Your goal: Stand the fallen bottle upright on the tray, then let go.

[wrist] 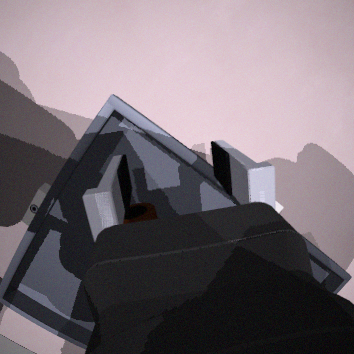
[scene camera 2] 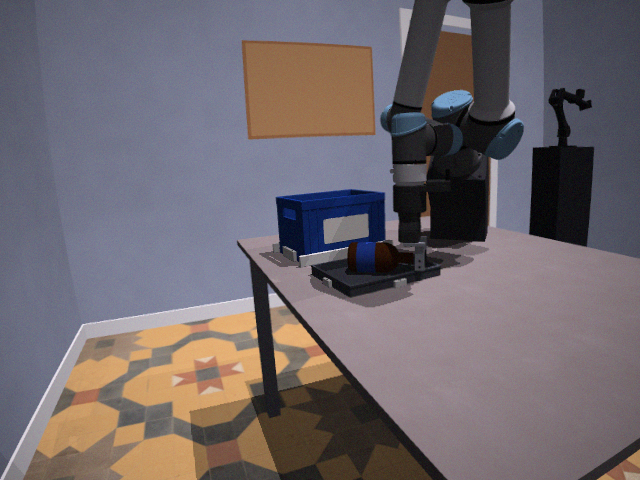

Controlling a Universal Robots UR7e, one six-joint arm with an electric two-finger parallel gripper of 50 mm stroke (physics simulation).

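Pixels of known places: gripper, fingertip midpoint: (wrist: pixel 170 164) (scene camera 2: pixel 420 266); arm's base, origin of the base link: (scene camera 2: pixel 457 160).
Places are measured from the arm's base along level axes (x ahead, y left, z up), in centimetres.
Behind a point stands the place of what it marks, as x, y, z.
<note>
The brown bottle (scene camera 2: pixel 385 257) {33.9, 30.3, -20.8} (wrist: pixel 142 212) {26.9, 30.0, -21.4} with a blue label lies on its side on the dark tray (scene camera 2: pixel 372 286) {39.3, 38.3, -24.7} (wrist: pixel 165 139) {24.7, 33.2, -23.4}. In the scene view its base is to the left and its neck points right, the neck's end hidden behind a finger. In the wrist view its mouth shows close beside the left finger, and the rest is hidden under the gripper body. My gripper (scene camera 2: pixel 417 257) {26.1, 32.6, -23.2} (wrist: pixel 170 164) {26.1, 32.6, -23.2} is open, pointing down, with its fingers low over the tray at the neck end. Nothing is held.
A blue crate (scene camera 2: pixel 305 229) {50.7, 12.8, -16.1} with a pale label stands behind the tray, with a light rail (scene camera 2: pixel 323 256) {46.2, 12.4, -24.1} along its front. Small light brackets (scene camera 2: pixel 400 282) (wrist: pixel 37 206) sit at the tray's sides. The table's left edge runs near the tray. A small black arm (scene camera 2: pixel 562 118) stands on a pedestal at the back right.
</note>
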